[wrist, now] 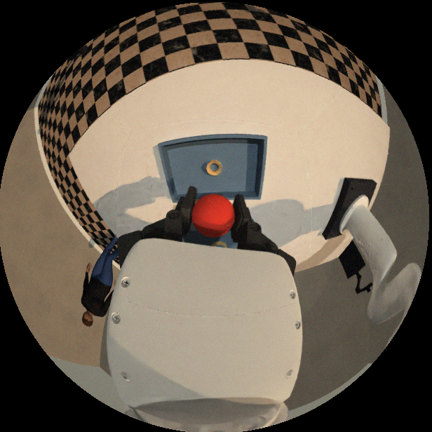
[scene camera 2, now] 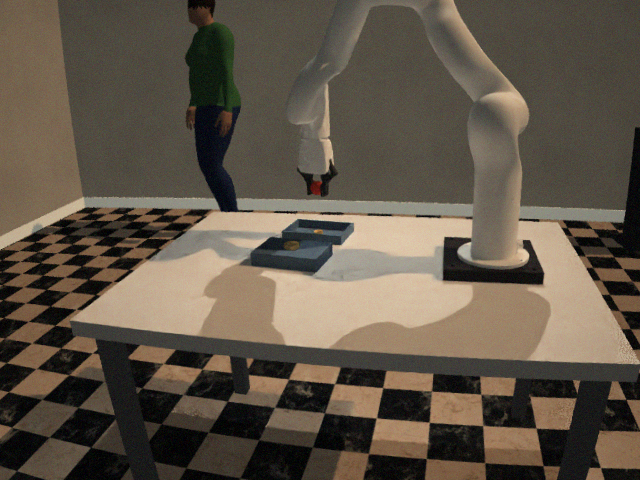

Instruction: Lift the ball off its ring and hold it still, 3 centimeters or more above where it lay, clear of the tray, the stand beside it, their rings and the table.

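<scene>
The red ball [scene camera 2: 316, 188] [wrist: 213, 215] is between the two black fingers of my gripper [scene camera 2: 316, 192] [wrist: 213, 201], which is shut on it. Ball and fingers hang high above the blue tray [scene camera 2: 310, 237] [wrist: 240, 175], with a wide gap below them in the scene view. A gold ring [scene camera 2: 318, 231] [wrist: 208, 168] lies on the tray's floor with no ball on it. The blue stand [scene camera 2: 289, 259] [wrist: 195, 238] is beside the tray and bears another gold ring [scene camera 2: 291, 248] [wrist: 219, 244]; ball and gripper hide much of the stand in the wrist view.
The white table [scene camera 2: 403, 304] [wrist: 225, 95] carries the tray, the stand and the arm's black base plate [scene camera 2: 491, 275] [wrist: 334, 221] on the right. A person in a green top [scene camera 2: 211, 67] stands behind the table; a person in a dark top [wrist: 96, 292] shows at the wrist view's lower left.
</scene>
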